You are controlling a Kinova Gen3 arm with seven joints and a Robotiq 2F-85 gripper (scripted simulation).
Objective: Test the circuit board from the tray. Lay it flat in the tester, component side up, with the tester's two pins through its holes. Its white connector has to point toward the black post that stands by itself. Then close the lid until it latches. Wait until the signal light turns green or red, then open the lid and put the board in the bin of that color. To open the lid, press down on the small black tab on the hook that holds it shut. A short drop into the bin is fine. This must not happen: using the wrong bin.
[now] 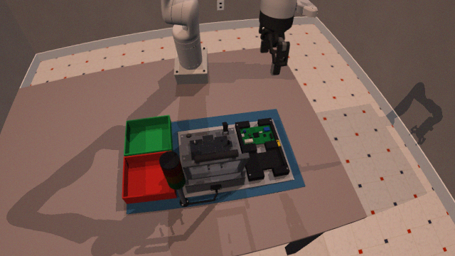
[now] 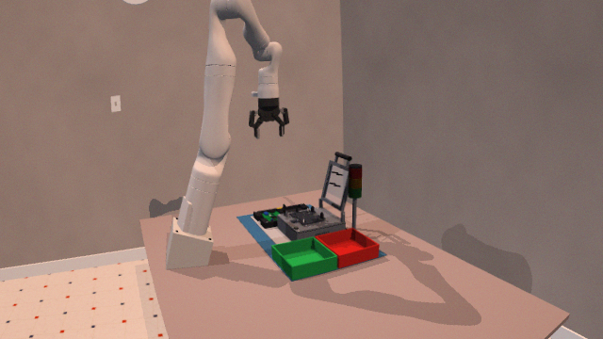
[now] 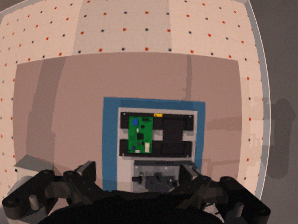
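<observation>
Right now my hand is 310 mm above the green circuit board. Round my hand: green bin: 350 mm to the right, 320 mm below, 120 mm behind; red bin: 380 mm to the right, 320 mm below, 30 mm ahead; tester lid: 200 mm to the right, 150 mm below, 150 mm ahead.
</observation>
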